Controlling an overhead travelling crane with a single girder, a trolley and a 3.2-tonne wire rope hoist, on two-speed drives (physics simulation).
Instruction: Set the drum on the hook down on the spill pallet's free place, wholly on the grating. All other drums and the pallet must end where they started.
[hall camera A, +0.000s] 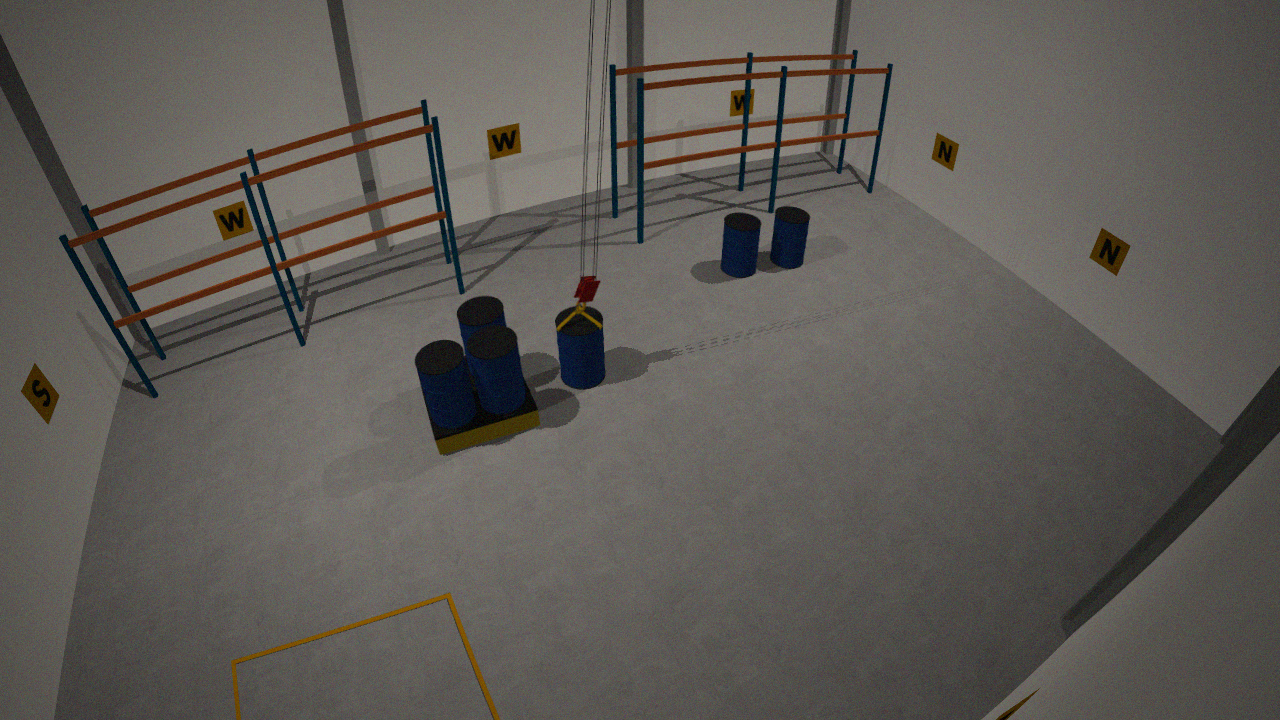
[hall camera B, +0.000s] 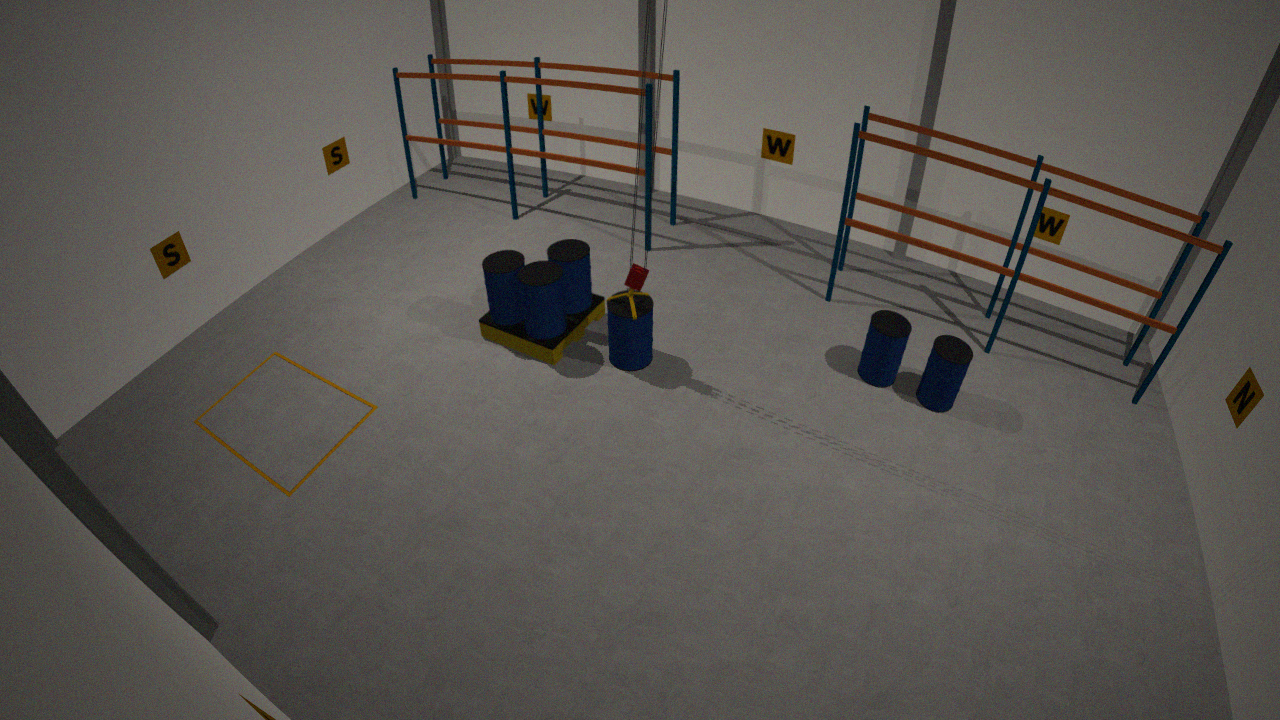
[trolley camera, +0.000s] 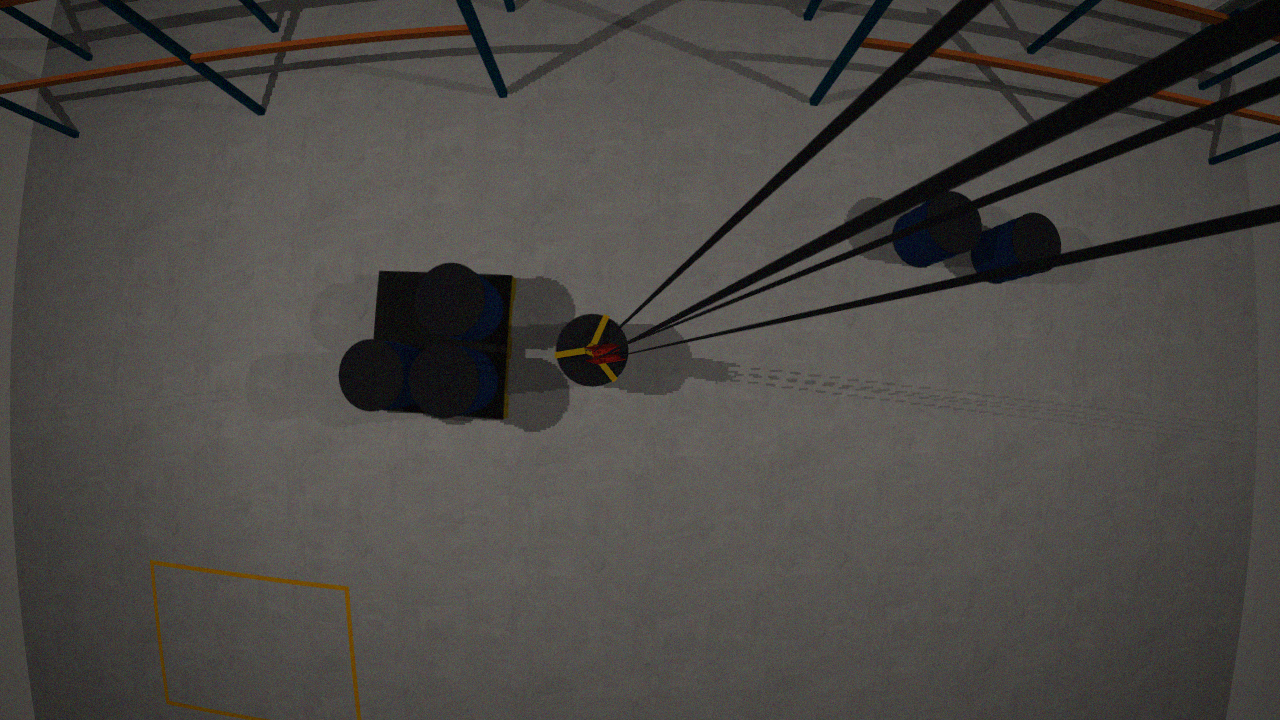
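Observation:
The blue drum on the hook (hall camera A: 581, 358) (hall camera B: 630, 340) (trolley camera: 572, 367) stands upright beside the pallet, its base at or very near the floor. My gripper, the yellow three-legged lifter (hall camera A: 580, 313) (hall camera B: 631, 300) (trolley camera: 590, 350), is shut on its rim. The red hook block (hall camera A: 586, 289) (hall camera B: 636, 276) above looks tilted. The spill pallet (hall camera A: 487, 434) (hall camera B: 519, 342) (trolley camera: 393, 313) carries three blue drums: one (hall camera A: 443, 394) (hall camera B: 503, 291) (trolley camera: 371, 376), a second (hall camera A: 497, 371) (hall camera B: 544, 308) (trolley camera: 444, 380) and a third (hall camera A: 480, 310) (hall camera B: 570, 277) (trolley camera: 449, 300). Its free place is the upper-left corner in the trolley view, hidden behind drums in the hall views.
Two more blue drums (hall camera A: 740, 248) (hall camera A: 789, 240) (hall camera B: 881, 353) (hall camera B: 941, 380) (trolley camera: 953, 222) (trolley camera: 1033, 241) stand apart on the north side. Two racks (hall camera A: 640, 161) (hall camera A: 453, 232) (hall camera B: 648, 170) (hall camera B: 841, 223) stand along the west wall. A yellow outline (hall camera A: 340, 629) (hall camera B: 237, 456) (trolley camera: 250, 575) marks the floor.

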